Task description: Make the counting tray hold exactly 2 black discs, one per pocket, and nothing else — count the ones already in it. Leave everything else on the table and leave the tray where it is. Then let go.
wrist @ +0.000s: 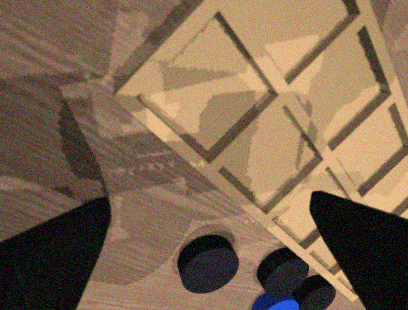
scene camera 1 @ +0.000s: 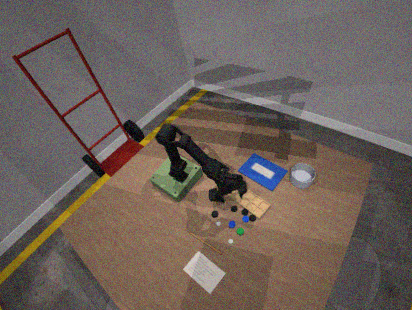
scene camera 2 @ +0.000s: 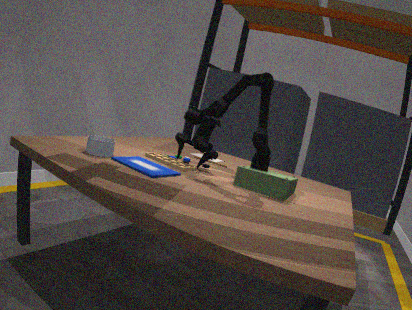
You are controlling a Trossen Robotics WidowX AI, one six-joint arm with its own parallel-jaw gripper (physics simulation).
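The wooden counting tray (scene camera 1: 256, 204) (scene camera 2: 160, 158) (wrist: 280, 90) lies on the table; the pockets that show in the wrist view hold no discs, and the gripper partly hides the tray. A black disc (scene camera 1: 234, 208) (wrist: 207, 265) lies flat beside the tray. Two more black discs, one (scene camera 1: 245, 212) (wrist: 282, 272) and another (scene camera 1: 252, 218) (wrist: 317, 292), lie close to the tray's edge near a blue disc (scene camera 1: 246, 219) (wrist: 277, 303). A fourth black disc (scene camera 1: 215, 214) lies farther from the tray. My gripper (scene camera 1: 230, 196) (scene camera 2: 189, 163) (wrist: 212, 203) is open and empty, low beside the tray's near end.
Another blue disc (scene camera 1: 232, 224), a green disc (scene camera 1: 240, 231) and two white discs (scene camera 1: 218, 223) (scene camera 1: 230, 241) lie nearby. A blue mat (scene camera 1: 246, 169) (scene camera 2: 167, 173), a grey bowl (scene camera 1: 303, 176) (scene camera 2: 100, 146), a thin stick (scene camera 1: 206, 243) and a paper sheet (scene camera 1: 204, 272) are also on the table.
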